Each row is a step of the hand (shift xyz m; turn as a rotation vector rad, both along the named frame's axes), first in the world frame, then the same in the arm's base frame.
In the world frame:
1: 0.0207 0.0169 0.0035 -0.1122 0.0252 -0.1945
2: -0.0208 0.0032 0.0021 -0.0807 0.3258 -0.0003
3: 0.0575 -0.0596 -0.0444 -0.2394 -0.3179 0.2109
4: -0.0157 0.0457 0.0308 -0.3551 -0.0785 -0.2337
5: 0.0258 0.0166 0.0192 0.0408 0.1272 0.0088
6: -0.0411 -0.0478 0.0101 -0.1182 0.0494 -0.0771
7: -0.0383 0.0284 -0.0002 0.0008 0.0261 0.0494
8: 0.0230 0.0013 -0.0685 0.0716 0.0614 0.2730
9: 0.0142 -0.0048 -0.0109 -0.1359 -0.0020 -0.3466
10: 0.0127 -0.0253 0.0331 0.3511 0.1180 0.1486
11: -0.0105 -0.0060 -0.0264 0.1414 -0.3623 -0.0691
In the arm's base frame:
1: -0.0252 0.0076 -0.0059 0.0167 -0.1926 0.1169
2: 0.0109 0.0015 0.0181 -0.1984 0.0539 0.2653
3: 0.0020 -0.0512 -0.0788 0.4283 0.1370 -0.0253
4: -0.0197 0.0376 0.0385 0.2402 -0.2630 0.2450
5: -0.0254 0.0232 -0.0112 -0.1209 0.0337 0.0465
6: 0.0638 -0.0009 0.0017 0.0224 -0.0733 0.1284
7: 0.0021 0.0028 0.0475 -0.0118 0.0533 0.0121
8: -0.0272 -0.0658 -0.0123 -0.0439 0.2831 -0.0370
9: -0.0071 -0.0108 -0.0133 0.0257 -0.3482 0.1292
10: 0.0172 0.0287 -0.0280 -0.2827 0.1863 -0.2113
11: 0.0065 -0.0276 0.0063 0.1764 -0.1253 -0.3305

